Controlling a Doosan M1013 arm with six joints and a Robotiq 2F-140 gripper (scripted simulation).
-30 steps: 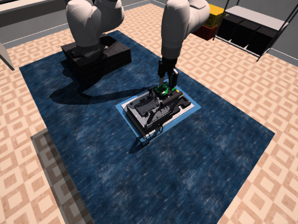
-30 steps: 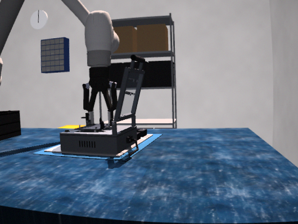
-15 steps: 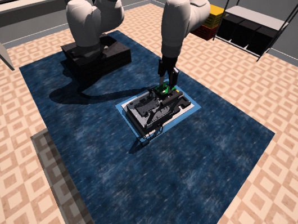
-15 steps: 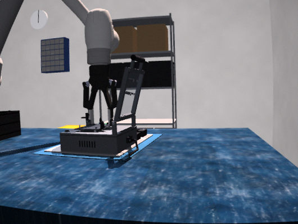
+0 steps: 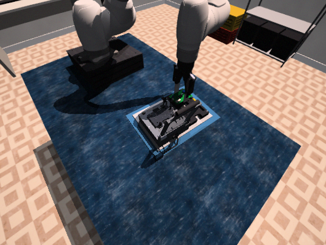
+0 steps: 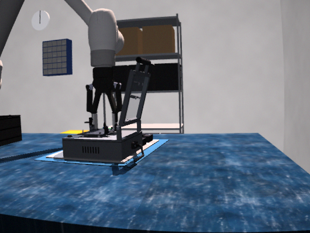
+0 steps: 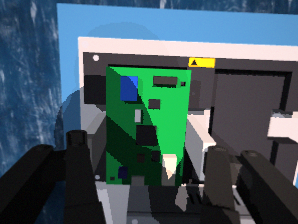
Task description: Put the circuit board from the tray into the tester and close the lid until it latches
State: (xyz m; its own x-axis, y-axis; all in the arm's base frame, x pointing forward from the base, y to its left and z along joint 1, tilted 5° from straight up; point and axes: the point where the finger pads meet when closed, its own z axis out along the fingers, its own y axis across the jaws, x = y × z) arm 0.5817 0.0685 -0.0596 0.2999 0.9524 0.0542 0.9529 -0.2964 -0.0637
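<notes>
My gripper is now 4 cm past the latch hook, 11 cm to the left of it and 2 cm below it. Round my hand: green circuit board (2 cm below); tester lid (12 cm ahead, 22 cm to the right, 11 cm above); tester plate (1 cm ahead, 18 cm to the right).
</notes>
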